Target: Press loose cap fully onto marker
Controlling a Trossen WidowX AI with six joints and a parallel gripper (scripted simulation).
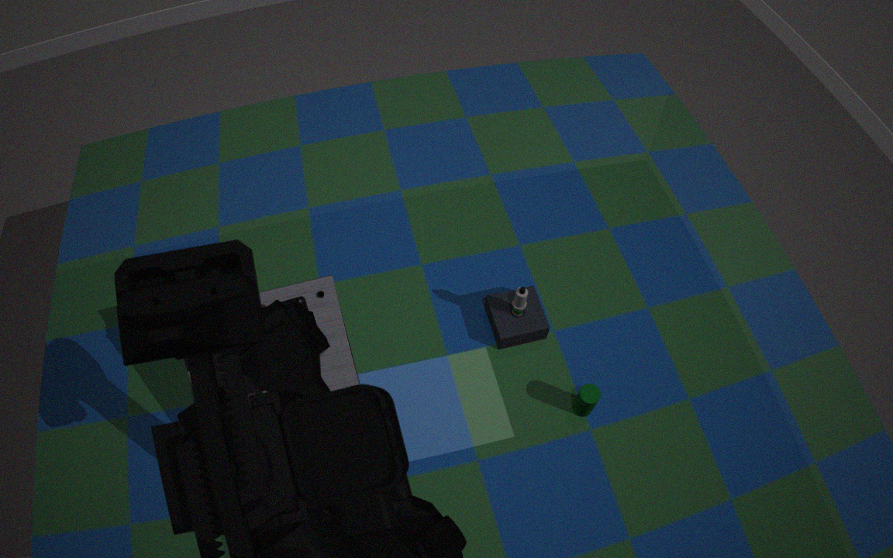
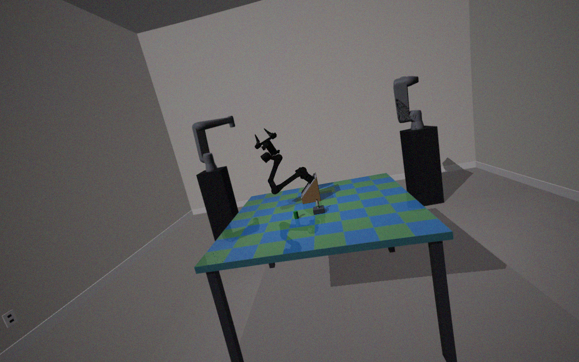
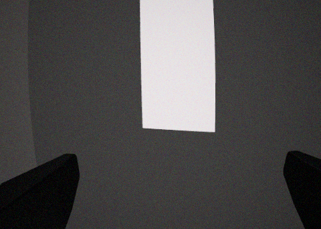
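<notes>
My gripper tip is now 340 mm short of the green cap, 160 mm to the right of it and 590 mm above it. Round my gripper tip: block (300 mm ahead, 320 mm to the left, 600 mm below).
</notes>
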